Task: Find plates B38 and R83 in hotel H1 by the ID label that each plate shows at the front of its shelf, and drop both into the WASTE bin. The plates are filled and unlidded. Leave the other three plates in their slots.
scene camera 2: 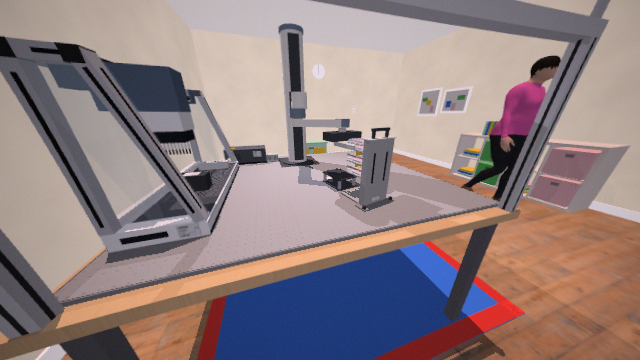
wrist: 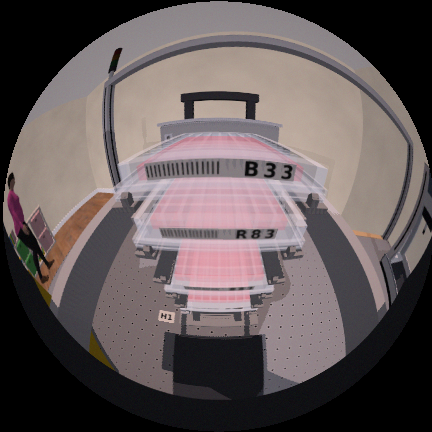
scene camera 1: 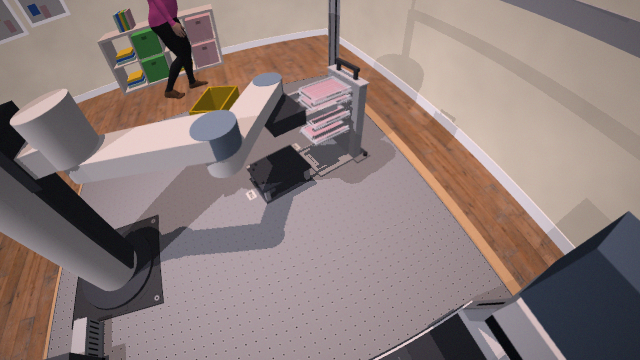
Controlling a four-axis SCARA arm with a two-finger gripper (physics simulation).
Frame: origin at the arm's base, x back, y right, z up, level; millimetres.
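Seen in the pictures: gripper, fingertip midpoint: (scene camera 1: 324,96); arm's base at its link origin: (scene camera 2: 297,162) (scene camera 1: 120,269).
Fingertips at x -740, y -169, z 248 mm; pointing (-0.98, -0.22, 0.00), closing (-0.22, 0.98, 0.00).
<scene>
Pixels of each thing's top centre, then the offset from my fingertips to it. "pt": a spot on its surface instead.
- wrist view plate B33 at its top centre: (wrist: 219,136) (scene camera 1: 324,87) (scene camera 2: 365,139) dy +0, dx -2, dz +30 mm
- plate R83 at its top centre: (wrist: 218,171) (scene camera 1: 324,95) dy -1, dx -2, dz +2 mm
- yellow WASTE bin at its top centre: (scene camera 1: 213,98) dy -224, dx +305, dz -36 mm
- hotel's black handle at a spot on its surface: (wrist: 220,97) (scene camera 1: 345,66) (scene camera 2: 379,130) pt dy -16, dx -74, dz +75 mm
Hotel H1 (scene camera 1: 358,122) (scene camera 2: 376,172) (wrist: 220,128) holds a stack of clear plates with pink filling. In the wrist view plate B33 (wrist: 222,172) is on top, and plate R83 (wrist: 220,210) lies below it, level at its slot. Lower plates (wrist: 219,265) show beneath; their labels are seen too steeply to read, so I cannot tell which is B38. My gripper (wrist: 216,214) is shut on plate R83, one finger along each long side; the upper plate partly hides the contact. The yellow WASTE bin (scene camera 1: 215,100) (wrist: 101,351) stands to the left in the wrist view.
A black raised stand (scene camera 1: 280,170) (scene camera 2: 340,178) (wrist: 218,362) is in front of the hotel's foot. The hotel's black handle (scene camera 1: 348,67) (scene camera 2: 380,131) (wrist: 220,97) rises above the plates. A large framed machine (scene camera 2: 150,150) stands across the table. A person (scene camera 1: 172,42) (scene camera 2: 522,115) (wrist: 22,225) is beyond the table.
</scene>
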